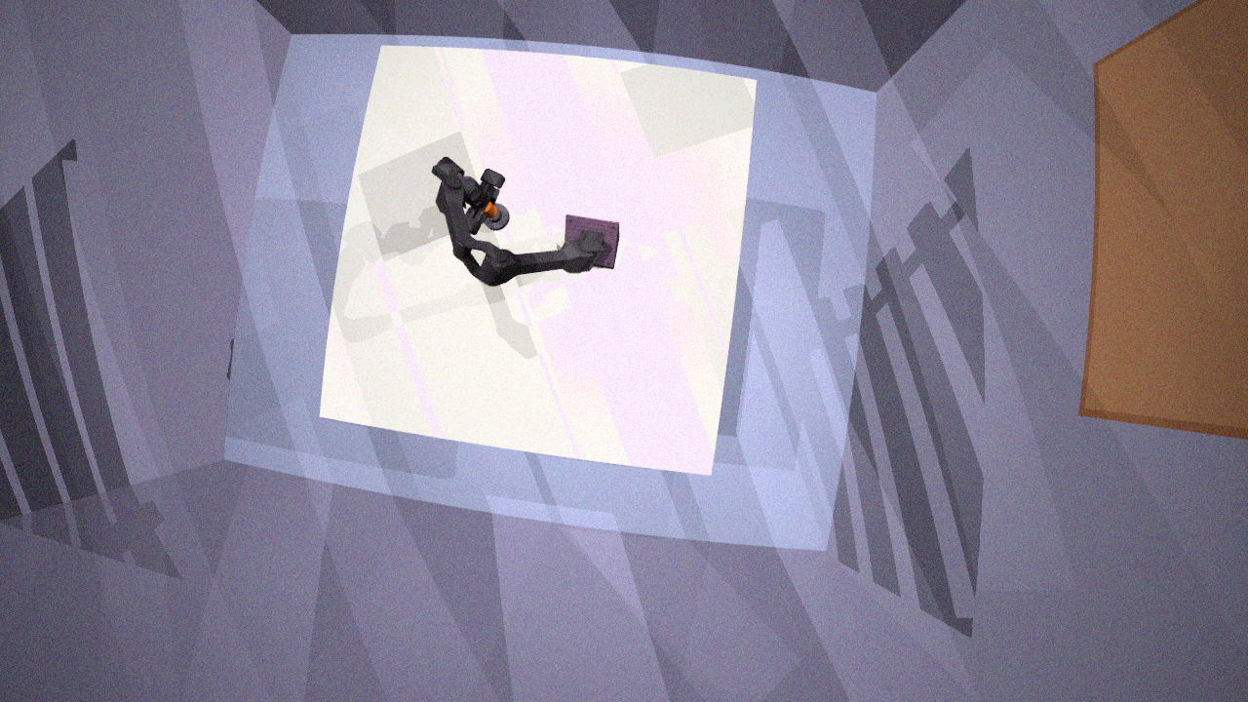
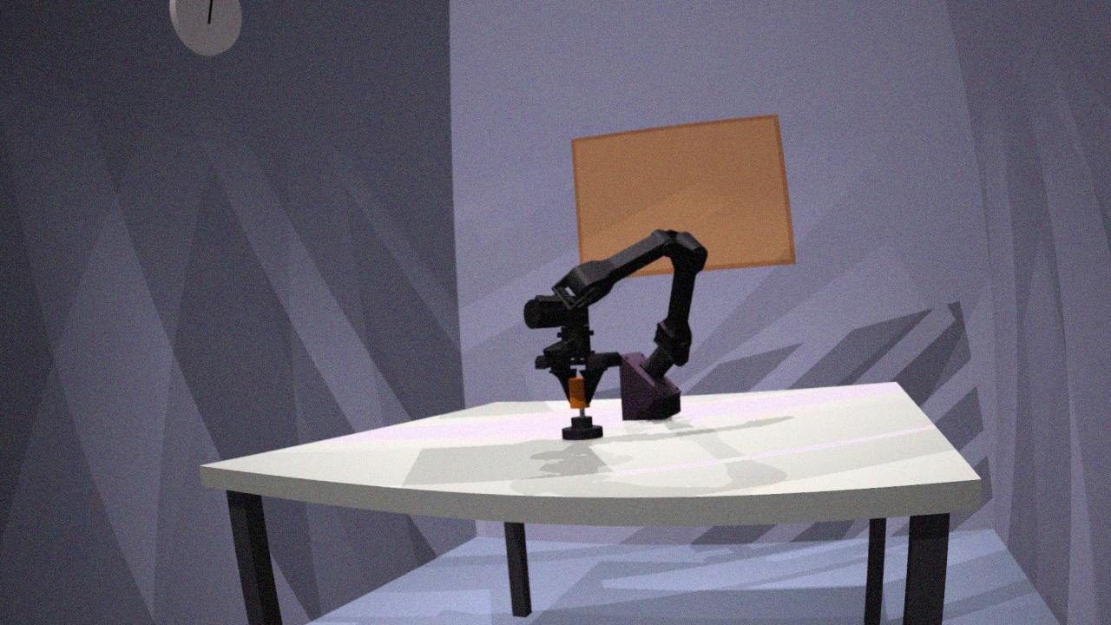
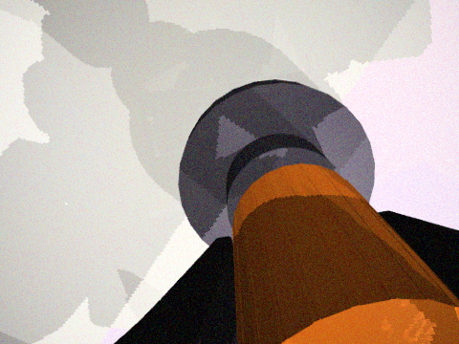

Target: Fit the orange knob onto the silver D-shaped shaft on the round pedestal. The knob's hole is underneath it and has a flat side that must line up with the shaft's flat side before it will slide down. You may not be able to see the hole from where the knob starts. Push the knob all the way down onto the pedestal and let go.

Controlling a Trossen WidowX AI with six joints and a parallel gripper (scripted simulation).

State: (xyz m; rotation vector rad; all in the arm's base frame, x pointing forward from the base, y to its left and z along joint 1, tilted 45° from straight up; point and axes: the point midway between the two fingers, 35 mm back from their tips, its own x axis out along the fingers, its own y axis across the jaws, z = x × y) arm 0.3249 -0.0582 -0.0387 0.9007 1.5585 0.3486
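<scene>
The round pedestal lies 4 cm below my gripper tip. Round my gripper tip: orange knob 4 cm above.
</scene>
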